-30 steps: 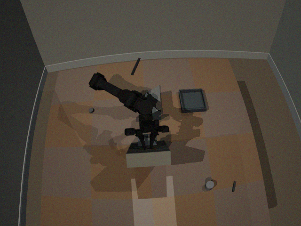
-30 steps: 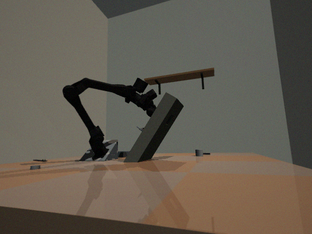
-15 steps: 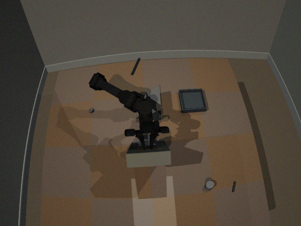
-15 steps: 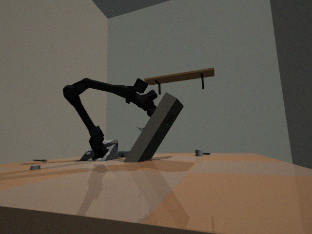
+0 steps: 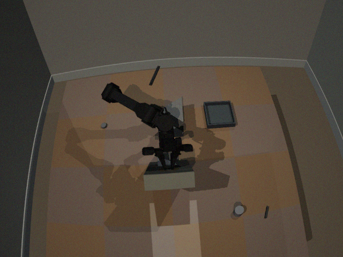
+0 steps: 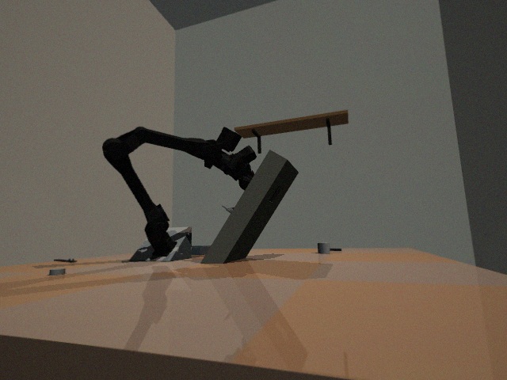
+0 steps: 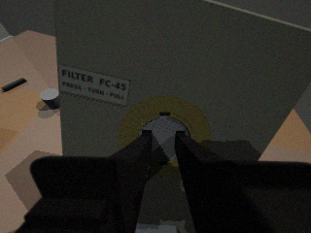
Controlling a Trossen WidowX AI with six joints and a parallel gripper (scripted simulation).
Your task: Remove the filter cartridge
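The round filter cartridge is 1 cm below my gripper tip and 1 cm ahead of it. The rest, counted from my gripper tip: dark tray: 44 cm behind, 25 cm to the left, 22 cm below; service panel: 8 cm below, 4 cm behind.
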